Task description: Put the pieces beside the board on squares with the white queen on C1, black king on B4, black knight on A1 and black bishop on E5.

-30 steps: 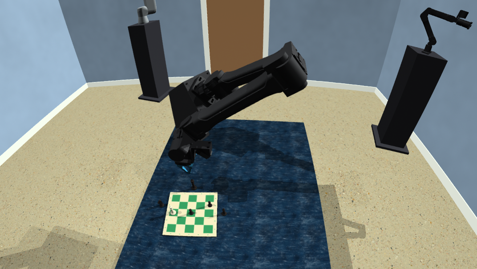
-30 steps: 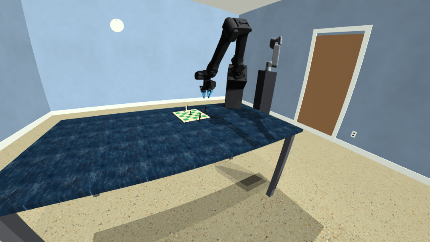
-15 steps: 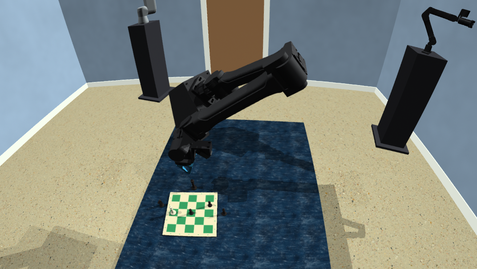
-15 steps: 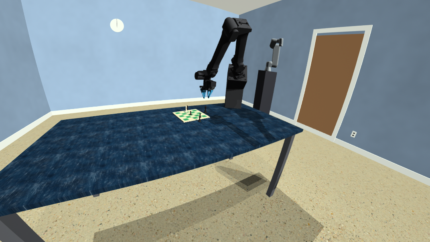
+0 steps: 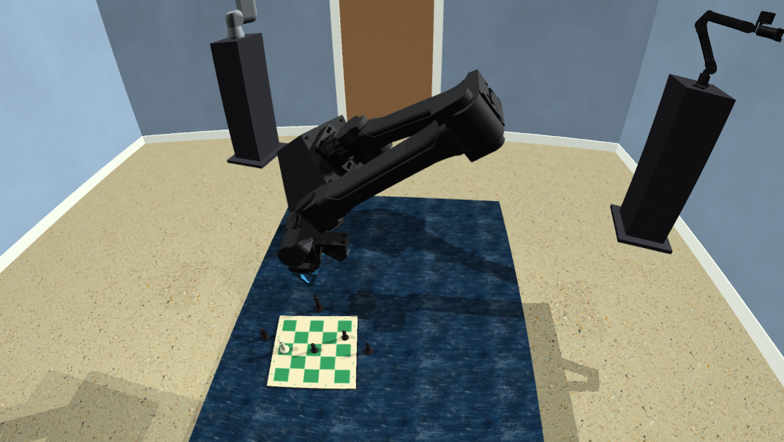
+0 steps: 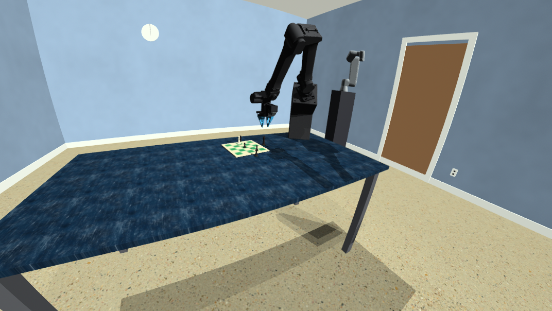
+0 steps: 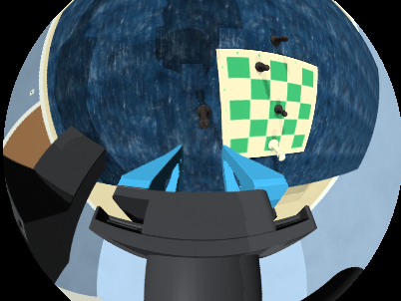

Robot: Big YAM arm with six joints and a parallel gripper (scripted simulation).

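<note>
Right now my hand is 10 cm above the black king. The rest, counted from my hand: white queen (16 cm ahead, 10 cm below, 2 cm to the right); then cream board (13 cm ahead, 12 cm below, 5 cm to the left).
</note>
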